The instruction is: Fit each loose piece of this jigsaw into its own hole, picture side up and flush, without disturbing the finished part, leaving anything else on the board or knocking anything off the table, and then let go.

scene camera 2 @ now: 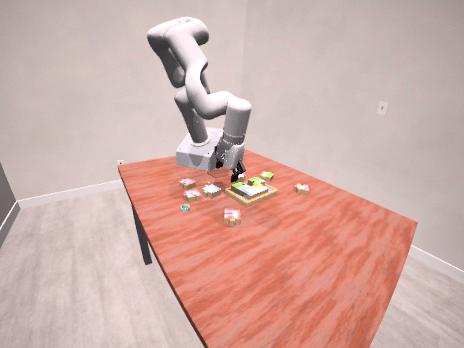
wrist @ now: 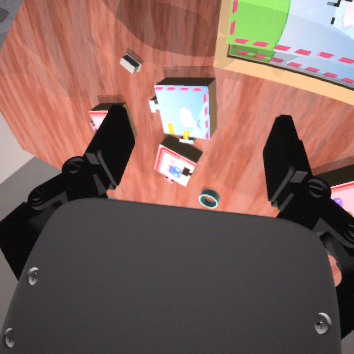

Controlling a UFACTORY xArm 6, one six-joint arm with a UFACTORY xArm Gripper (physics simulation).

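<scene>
The loose blue jigsaw piece (scene camera 2: 211,190) (wrist: 182,110) lies picture side up on the table, left of the wooden-framed board (scene camera 2: 248,202) (wrist: 222,32) in the scene view and apart from it. Its edges carry red dashes. The finished part (scene camera 2: 250,188) (wrist: 260,22) is a raised green and blue picture in the board. A green piece (scene camera 2: 267,175) lies behind the board; another green part (scene camera 2: 256,181) shows at the board's back edge, its seating unclear. My gripper (scene camera 2: 227,172) (wrist: 197,127) is wide open and empty, above the table behind the board's left side. The holes are not clearly visible.
Red-bordered pieces lie left of the board (scene camera 2: 187,183) (wrist: 98,118), nearer the blue piece (scene camera 2: 192,195) (wrist: 175,164), and in front (scene camera 2: 232,216) (wrist: 344,195). Another similar piece (scene camera 2: 302,189) lies right of the board. A teal ring (scene camera 2: 185,208) (wrist: 208,199) and a small grey block (wrist: 130,63) lie on the table.
</scene>
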